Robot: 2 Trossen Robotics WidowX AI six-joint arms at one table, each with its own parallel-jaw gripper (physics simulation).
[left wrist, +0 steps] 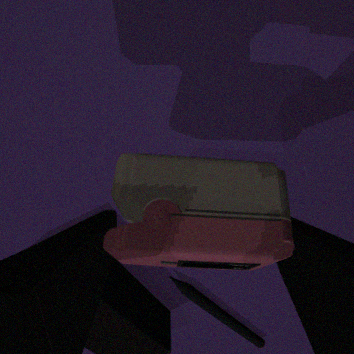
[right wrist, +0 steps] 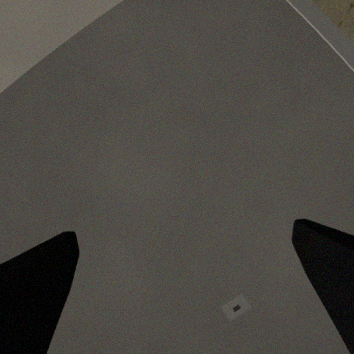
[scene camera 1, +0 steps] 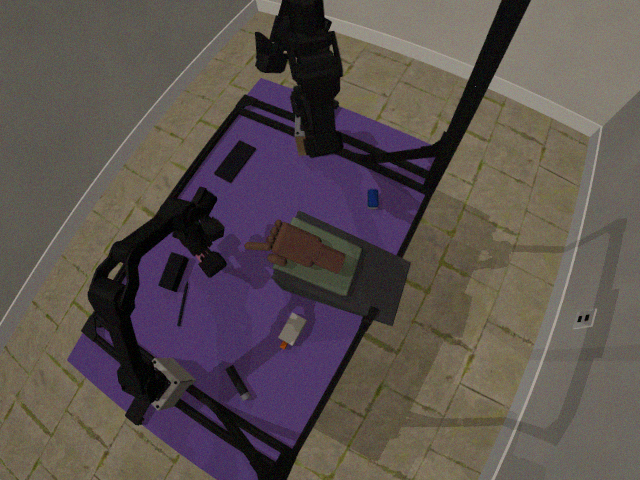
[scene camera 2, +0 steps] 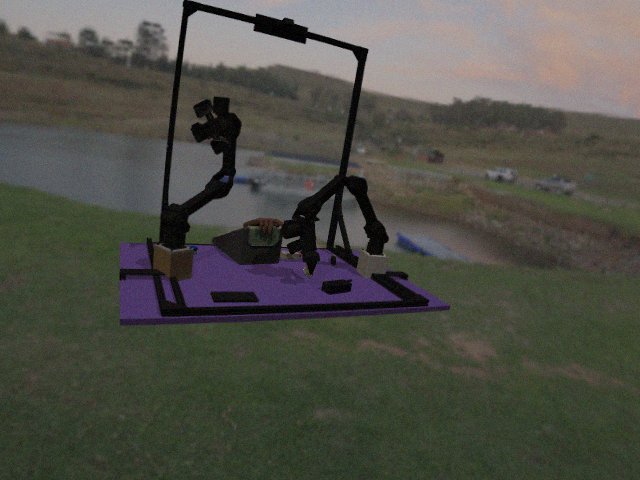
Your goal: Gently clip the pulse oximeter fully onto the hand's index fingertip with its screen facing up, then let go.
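Where they show: left gripper, fingertip midpoint: (left wrist: 194,223) (scene camera 1: 204,259) (scene camera 2: 310,271); right gripper, fingertip midpoint: (right wrist: 186,236) (scene camera 1: 262,12) (scene camera 2: 205,129); left arm's base, link origin: (scene camera 1: 156,384) (scene camera 2: 374,252); right arm's base, link origin: (scene camera 2: 174,246).
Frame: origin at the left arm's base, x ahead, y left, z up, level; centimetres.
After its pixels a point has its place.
Note:
The pulse oximeter (scene camera 1: 200,256) @[x 34.0, y 14.7, z -4.0 cm] (left wrist: 200,215) @[x 35.8, y 13.7, z -4.1 cm], pink on one half and grey-white on the other, is held across the fingers of my left gripper (scene camera 1: 202,259) @[x 34.1, y 13.9, z -5.7 cm] (left wrist: 194,223) @[x 34.1, y 13.9, z -5.7 cm]. In the left wrist view its dark screen edge shows along the pink half's lower side. The brown hand (scene camera 1: 305,245) @[x 51.9, y -11.5, z 7.7 cm] (scene camera 2: 264,223) @[x 51.1, y -2.8, z 8.4 cm] rests on a green pad, with its index finger (scene camera 1: 256,246) pointing left in scene camera 1. The oximeter is apart from the fingertip, to the left of it there. My right gripper (right wrist: 186,236) @[x 79.7, y 16.9, z 42.8 cm] is open and empty, raised high away from the hand.
A dark wedge stand (scene camera 1: 385,286) @[x 57.9, y -32.6, z -5.9 cm] (scene camera 2: 232,246) @[x 61.7, y -12.3, z -5.1 cm] bears the pad (scene camera 1: 353,253) @[x 59.0, y -20.9, z -0.1 cm]. A white box (scene camera 1: 292,329) @[x 33.8, y -18.7, z -7.7 cm], a dark marker-like cylinder (scene camera 1: 237,382) @[x 12.9, y -15.4, z -8.0 cm], a blue item (scene camera 1: 372,198) @[x 78.5, y -14.9, z -7.3 cm], a thin black pen (scene camera 1: 183,304) @[x 19.4, y 12.2, z -9.8 cm] (left wrist: 220,312) @[x 20.6, y 12.9, z -9.8 cm], a black block (scene camera 1: 173,271) @[x 25.2, y 20.4, z -7.1 cm] (scene camera 2: 336,286) @[x 26.5, y 24.4, z -7.4 cm] and a flat black slab (scene camera 1: 235,161) @[x 65.4, y 30.7, z -9.7 cm] (scene camera 2: 234,296) @[x 65.7, y 31.7, z -9.7 cm] lie around.

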